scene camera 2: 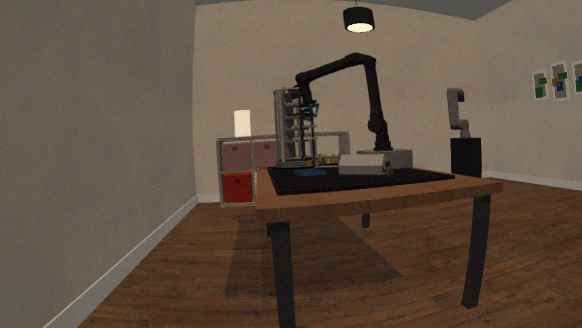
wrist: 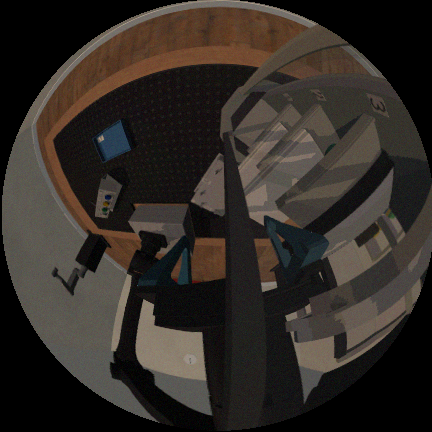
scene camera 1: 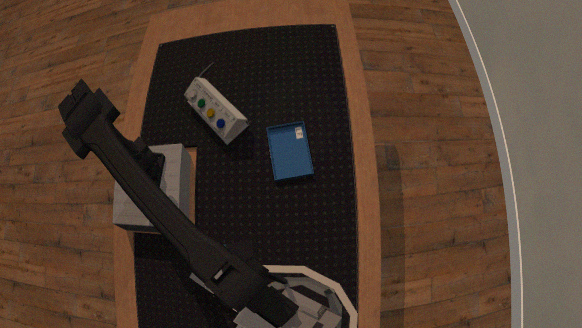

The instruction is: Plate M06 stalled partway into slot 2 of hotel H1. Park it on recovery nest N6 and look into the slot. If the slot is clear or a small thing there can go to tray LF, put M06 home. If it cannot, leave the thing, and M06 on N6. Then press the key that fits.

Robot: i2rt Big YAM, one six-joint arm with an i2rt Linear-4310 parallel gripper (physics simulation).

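Frame: origin at the arm's base, x ahead, y left, z up, level; centimetres.
Seen in the pictures: gripper, fingertip midpoint: (scene camera 2: 312,119) (wrist: 224,229); arm's base at its link origin: (scene camera 2: 383,150) (wrist: 153,237) (scene camera 1: 150,173).
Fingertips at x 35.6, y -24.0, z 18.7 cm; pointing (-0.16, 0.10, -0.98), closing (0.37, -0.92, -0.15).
Observation:
Pixels of each thing's top centre, then the offset from my fingertips to it.
- Hotel H1 at its top centre: (scene camera 2: 292,87) dx +10.5, dy -10.0, dz +21.0 cm
- Nest N6 at its top centre: (wrist: 220,195) (scene camera 2: 330,153) dx -9.4, dy -0.9, dz -19.9 cm
- Tray LF at its top centre: (scene camera 1: 289,149) (wrist: 109,142) (scene camera 2: 309,170) dx +2.7, dy +37.6, dz -25.7 cm
- key box at its top centre: (scene camera 1: 210,99) (scene camera 2: 364,154) (wrist: 98,206) dx -21.2, dy +48.2, dz -19.1 cm
Hotel H1 (scene camera 1: 345,300) (scene camera 2: 278,125) (wrist: 345,95) is a tall grey rack with pale slabs on its levels. My gripper (scene camera 2: 310,110) (wrist: 224,229) is open and empty at the hotel's open side; a dark post crosses the wrist view between its blue fingers. Which slab is M06 cannot be told. A small dark green thing (wrist: 331,149) shows partly between two levels near the numerals 2 and 3; its slot is unclear. Nest N6 (wrist: 210,187) is a pale plate low beside the hotel, partly hidden by the post. Tray LF (scene camera 1: 291,155) (scene camera 2: 310,172) (wrist: 114,142) is blue and looks empty.
The key box (scene camera 1: 227,107) (scene camera 2: 362,165) (wrist: 112,187) has white, green, yellow and blue keys and stands beside the tray. The arm's grey base block (scene camera 1: 175,175) (scene camera 2: 395,159) (wrist: 155,218) stands at the table edge. A black pedestal (scene camera 2: 465,155) (wrist: 92,250) carries another arm.

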